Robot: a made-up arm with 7 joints.
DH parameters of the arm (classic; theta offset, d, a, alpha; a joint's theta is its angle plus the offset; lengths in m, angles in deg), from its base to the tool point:
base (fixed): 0 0 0 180
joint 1: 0 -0.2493 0 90
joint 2: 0 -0.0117 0 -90
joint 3: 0 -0.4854 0 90
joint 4: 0 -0.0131 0 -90
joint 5: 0 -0.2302 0 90
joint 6: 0 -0.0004 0 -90
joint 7: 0 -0.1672 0 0
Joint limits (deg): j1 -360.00..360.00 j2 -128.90..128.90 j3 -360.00..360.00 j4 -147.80..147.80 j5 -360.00..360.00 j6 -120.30..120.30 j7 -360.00..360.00
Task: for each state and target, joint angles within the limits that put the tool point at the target. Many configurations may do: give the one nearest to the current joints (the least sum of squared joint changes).
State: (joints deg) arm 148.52 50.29 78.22 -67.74 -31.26 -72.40 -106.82
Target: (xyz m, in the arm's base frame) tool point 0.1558 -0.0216 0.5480
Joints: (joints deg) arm 133.29 16.52 62.59 -109.36 -27.38 -77.43 -106.82
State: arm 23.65 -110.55 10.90 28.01 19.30 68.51 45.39
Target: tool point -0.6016 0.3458 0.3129
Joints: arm 37.52 -108.40 4.94 33.78 15.51 72.73 45.39
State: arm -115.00 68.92 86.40 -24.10 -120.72 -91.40 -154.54
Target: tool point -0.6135 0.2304 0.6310
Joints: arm -151.17 71.19 95.15 -35.77 -116.02 -80.54 -154.54
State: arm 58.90 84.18 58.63 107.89 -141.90 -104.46 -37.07
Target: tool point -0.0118 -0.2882 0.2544
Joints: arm 62.48 90.90 55.00 120.58 -154.90 -97.52 -37.07
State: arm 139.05 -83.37 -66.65 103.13 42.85 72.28 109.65
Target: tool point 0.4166 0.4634 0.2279
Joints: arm 111.18 -117.68 -66.28 67.42 55.87 63.12 109.65
